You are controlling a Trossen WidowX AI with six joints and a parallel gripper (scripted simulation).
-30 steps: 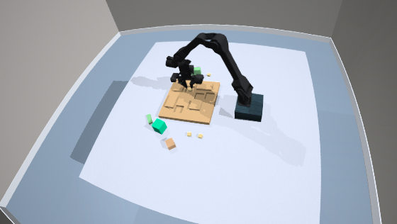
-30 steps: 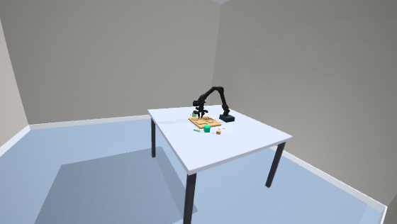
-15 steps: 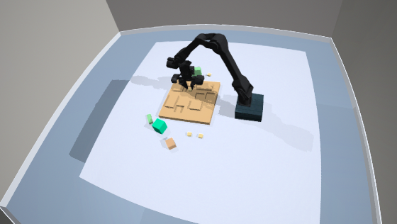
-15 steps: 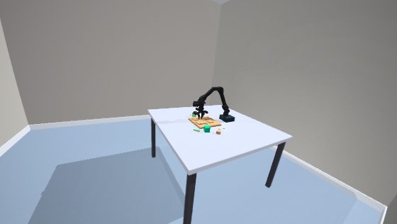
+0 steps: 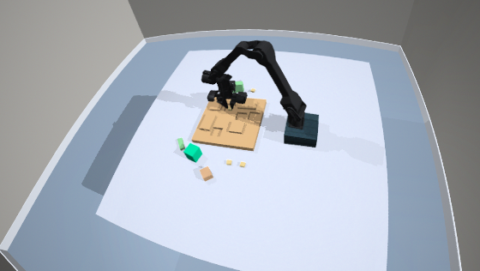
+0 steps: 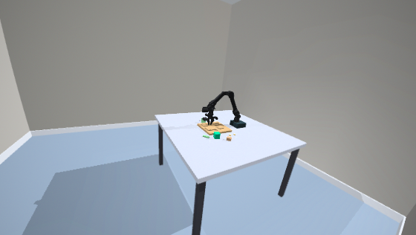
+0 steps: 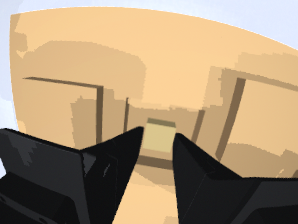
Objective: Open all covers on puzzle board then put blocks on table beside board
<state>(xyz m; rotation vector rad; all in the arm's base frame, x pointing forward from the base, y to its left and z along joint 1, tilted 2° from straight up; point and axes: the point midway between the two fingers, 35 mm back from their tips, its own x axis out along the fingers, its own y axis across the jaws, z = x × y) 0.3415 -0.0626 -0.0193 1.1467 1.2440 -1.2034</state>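
The tan puzzle board is 5 cm to the left of my gripper tip and 2 cm behind it. Also, from my gripper tip: tan cube 37 cm to the left, 2 cm behind; light green bar 25 cm to the left, 17 cm ahead, 1 cm below; green cube 29 cm to the left, 7 cm ahead, 1 cm above.
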